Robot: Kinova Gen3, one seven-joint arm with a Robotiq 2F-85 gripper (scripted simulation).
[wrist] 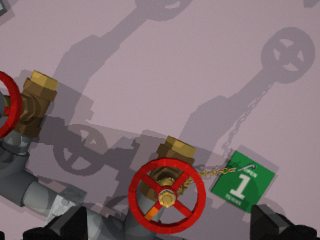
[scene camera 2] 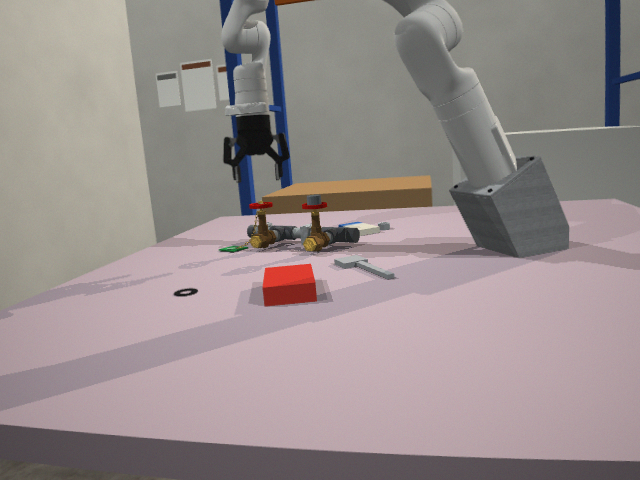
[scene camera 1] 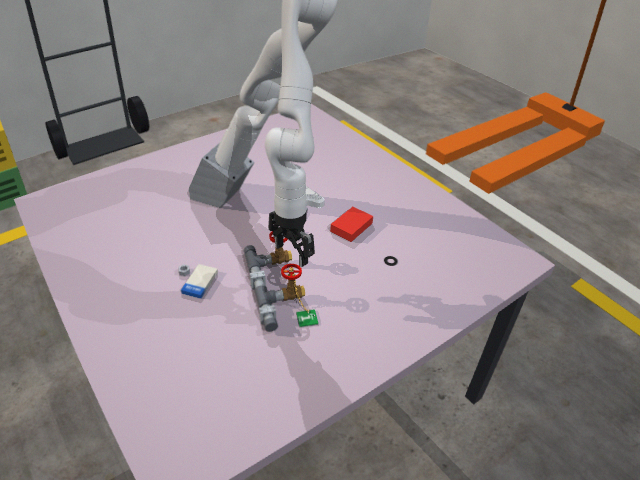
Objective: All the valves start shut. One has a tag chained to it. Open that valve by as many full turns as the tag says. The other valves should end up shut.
red block: scene camera 2; scene camera 1; not seen in the wrist view (out of frame)
same spot on red block: (scene camera 1: 351, 224) = (scene camera 2: 281, 272)
